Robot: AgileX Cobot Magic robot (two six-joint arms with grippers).
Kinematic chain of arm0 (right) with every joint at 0, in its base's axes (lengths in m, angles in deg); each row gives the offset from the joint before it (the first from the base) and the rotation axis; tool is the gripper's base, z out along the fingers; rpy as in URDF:
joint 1: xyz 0 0 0.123 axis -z
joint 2: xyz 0 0 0 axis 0.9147 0.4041 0
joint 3: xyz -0.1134 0.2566 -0.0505 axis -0.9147 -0.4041 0
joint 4: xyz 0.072 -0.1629 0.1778 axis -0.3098 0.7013 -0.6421
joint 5: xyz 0 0 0 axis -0.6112 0.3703 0.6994
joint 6: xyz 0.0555 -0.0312 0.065 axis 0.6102 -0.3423 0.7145
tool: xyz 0 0 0 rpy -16.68 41.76 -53.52
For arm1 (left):
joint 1: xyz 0 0 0.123 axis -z
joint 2: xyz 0 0 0 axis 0.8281 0.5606 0
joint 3: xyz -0.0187 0.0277 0.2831 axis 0.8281 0.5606 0
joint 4: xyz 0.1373 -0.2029 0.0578 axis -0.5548 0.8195 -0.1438
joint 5: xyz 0 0 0 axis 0.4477 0.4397 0.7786
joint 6: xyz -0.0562 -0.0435 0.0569 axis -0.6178 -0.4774 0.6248
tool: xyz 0 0 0 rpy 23.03 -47.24 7.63
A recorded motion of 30 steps. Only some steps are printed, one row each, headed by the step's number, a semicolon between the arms.
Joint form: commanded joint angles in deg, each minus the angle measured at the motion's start. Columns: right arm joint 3, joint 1, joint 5, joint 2, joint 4, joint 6; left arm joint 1, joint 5, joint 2, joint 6, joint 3, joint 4.
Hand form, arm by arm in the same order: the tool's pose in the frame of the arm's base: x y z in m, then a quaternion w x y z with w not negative. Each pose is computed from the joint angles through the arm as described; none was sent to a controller.
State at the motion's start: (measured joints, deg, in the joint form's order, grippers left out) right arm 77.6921 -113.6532 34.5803 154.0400 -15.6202 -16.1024; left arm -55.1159 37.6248 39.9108 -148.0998 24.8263 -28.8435
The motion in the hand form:
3: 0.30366 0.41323 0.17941 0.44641 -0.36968 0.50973 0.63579; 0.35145 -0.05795 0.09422 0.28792 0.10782 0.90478 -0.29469
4: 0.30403 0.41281 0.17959 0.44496 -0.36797 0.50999 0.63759; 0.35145 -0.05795 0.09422 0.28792 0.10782 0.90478 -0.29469
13: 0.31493 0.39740 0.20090 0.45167 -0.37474 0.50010 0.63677; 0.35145 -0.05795 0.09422 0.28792 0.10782 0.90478 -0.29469
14: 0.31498 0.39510 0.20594 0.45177 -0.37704 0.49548 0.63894; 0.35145 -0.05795 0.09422 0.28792 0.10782 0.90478 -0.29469
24: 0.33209 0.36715 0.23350 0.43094 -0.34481 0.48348 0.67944; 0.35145 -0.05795 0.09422 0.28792 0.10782 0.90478 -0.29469
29: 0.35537 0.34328 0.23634 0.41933 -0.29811 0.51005 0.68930; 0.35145 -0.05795 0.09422 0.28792 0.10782 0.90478 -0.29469
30: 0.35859 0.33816 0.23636 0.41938 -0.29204 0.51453 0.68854; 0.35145 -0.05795 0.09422 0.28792 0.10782 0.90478 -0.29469
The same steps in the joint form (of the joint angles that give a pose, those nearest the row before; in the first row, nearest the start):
3: 0.09 0.74 1.70 -0.02 -0.73 0.30; -0.08 8.09 1.35 0.22 1.12 -3.71
4: 0.09 0.81 1.85 -0.02 -0.74 0.63; -0.08 8.09 1.35 0.22 1.12 -3.71
13: -0.04 3.27 2.62 -2.72 2.32 2.94; -0.08 8.09 1.35 0.22 1.12 -3.71
14: -0.15 3.55 3.07 -3.36 2.89 3.40; -0.08 8.09 1.35 0.22 1.12 -3.71
24: -0.14 7.72 7.98 -6.12 4.48 12.09; -0.08 8.09 1.35 0.22 1.12 -3.71
29: -0.42 11.54 7.98 -6.54 3.98 18.21; -0.08 8.09 1.35 0.22 1.12 -3.71
30: -0.89 12.25 7.99 -6.82 3.98 18.74; -0.08 8.09 1.35 0.22 1.12 -3.71

